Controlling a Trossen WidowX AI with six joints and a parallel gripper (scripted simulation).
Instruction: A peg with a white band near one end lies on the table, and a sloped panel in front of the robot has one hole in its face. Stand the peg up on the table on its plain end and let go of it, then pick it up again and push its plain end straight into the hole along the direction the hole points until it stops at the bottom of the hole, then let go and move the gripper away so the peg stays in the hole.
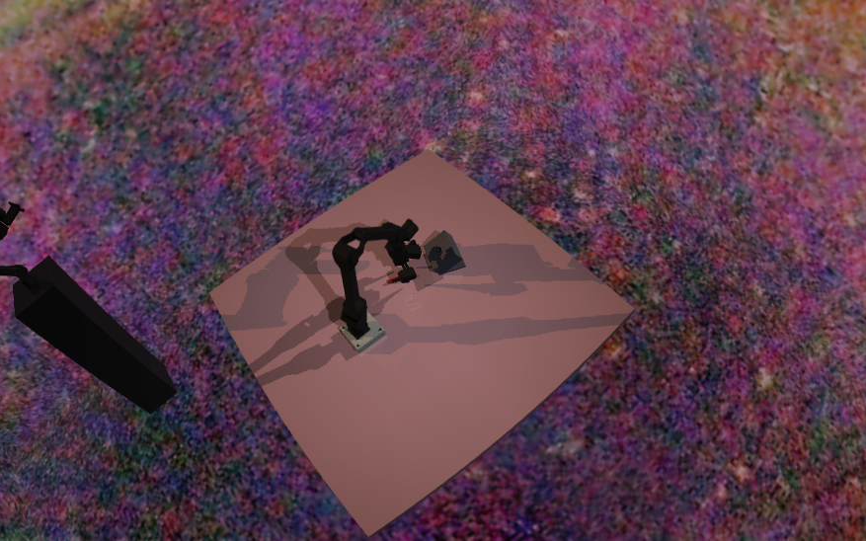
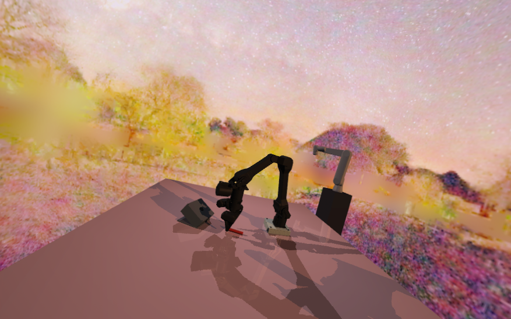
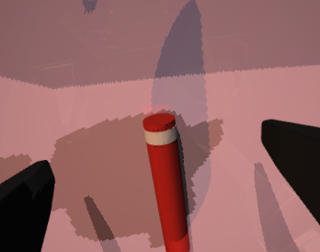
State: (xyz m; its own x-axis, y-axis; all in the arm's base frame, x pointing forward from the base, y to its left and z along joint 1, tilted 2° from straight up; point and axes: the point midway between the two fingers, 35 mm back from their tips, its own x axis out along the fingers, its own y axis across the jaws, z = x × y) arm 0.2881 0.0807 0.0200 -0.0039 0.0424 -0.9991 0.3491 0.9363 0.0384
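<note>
Now: gripper tip 1 cm past the red peg and 1 cm above it. Also, from my gripper tip: dark sloped panel 16 cm ahead, 5 cm to the right, 3 cm above.
</note>
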